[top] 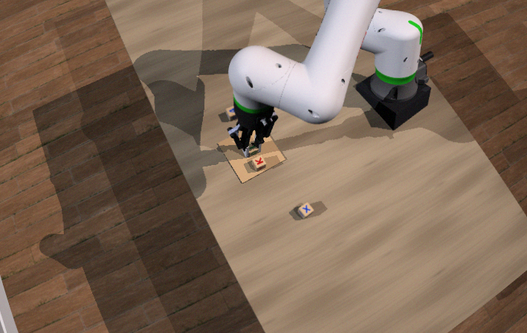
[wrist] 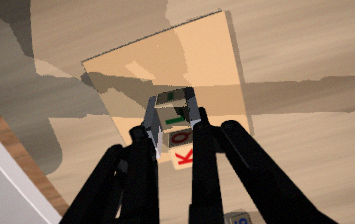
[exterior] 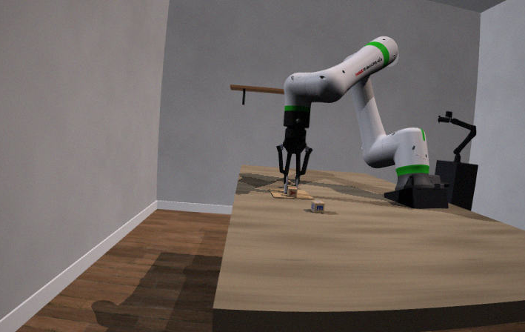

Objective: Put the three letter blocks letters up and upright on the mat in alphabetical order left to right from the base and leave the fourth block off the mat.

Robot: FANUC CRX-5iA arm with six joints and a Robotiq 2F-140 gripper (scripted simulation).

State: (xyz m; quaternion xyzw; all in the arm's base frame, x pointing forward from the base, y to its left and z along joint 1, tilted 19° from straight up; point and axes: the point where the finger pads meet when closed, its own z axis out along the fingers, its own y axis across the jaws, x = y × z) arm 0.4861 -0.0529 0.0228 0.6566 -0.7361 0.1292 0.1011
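The L block lies 2 cm below my hand. Also, from my hand: red K block 5 cm to the left, 2 cm below, 1 cm ahead; 4 block 13 cm to the right, 2 cm below, 2 cm behind; tan mat 4 cm below.
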